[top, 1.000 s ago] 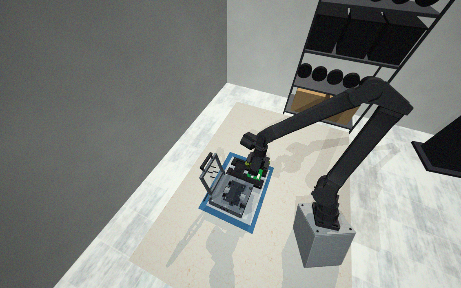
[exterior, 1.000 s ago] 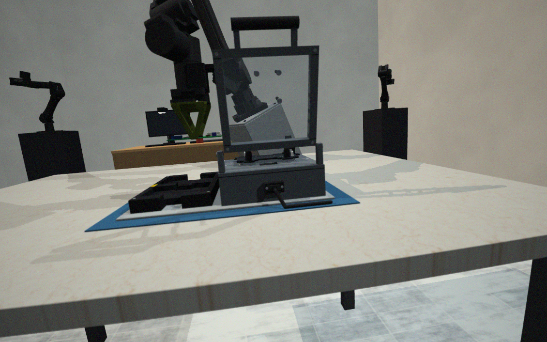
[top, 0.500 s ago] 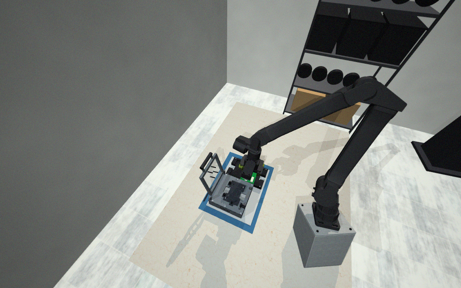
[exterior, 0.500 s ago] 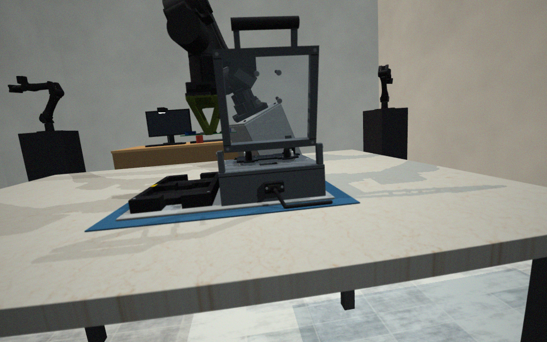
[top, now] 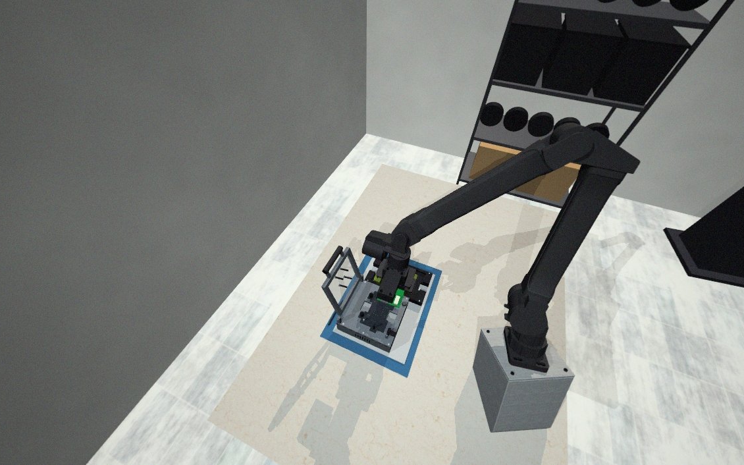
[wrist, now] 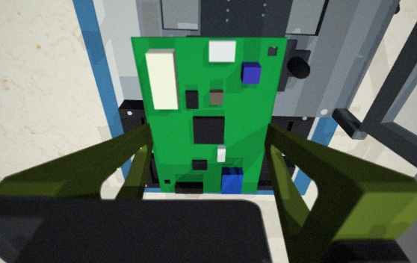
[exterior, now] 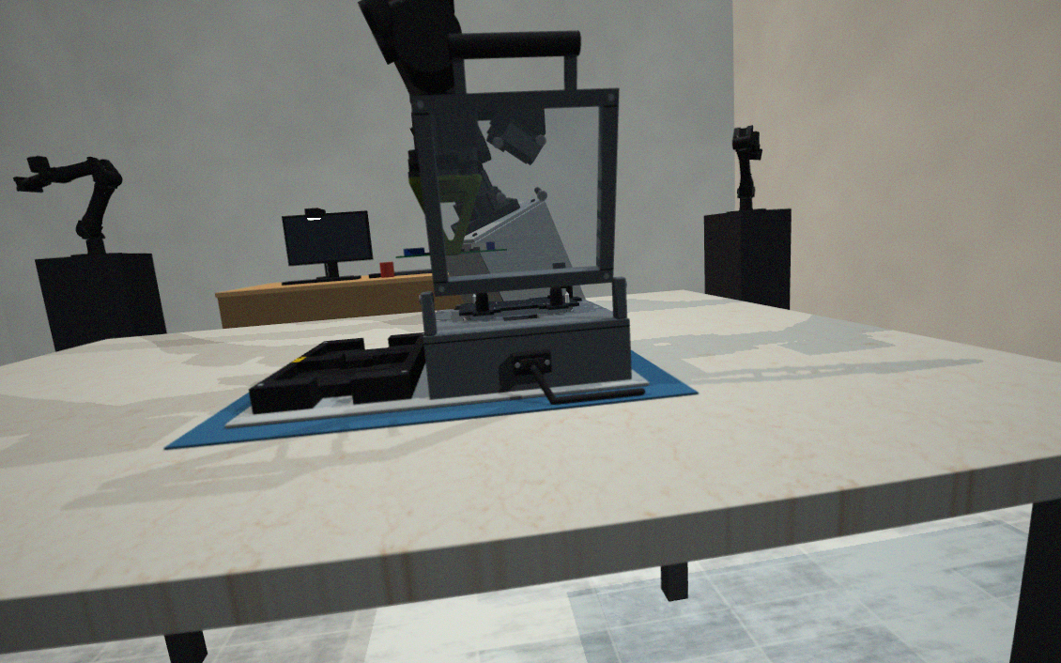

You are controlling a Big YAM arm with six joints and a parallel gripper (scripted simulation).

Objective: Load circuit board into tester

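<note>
Now: the dark plate 4 cm ahead of my hand, 6 cm to the left of it and 6 cm below it. From my hand the other things lie so: latch hook: 2 cm behind, 12 cm to the left, 4 cm below; then green circuit board: right at my hand; then clear lid: 15 cm ahead, 4 cm to the left, 5 cm above.
</note>
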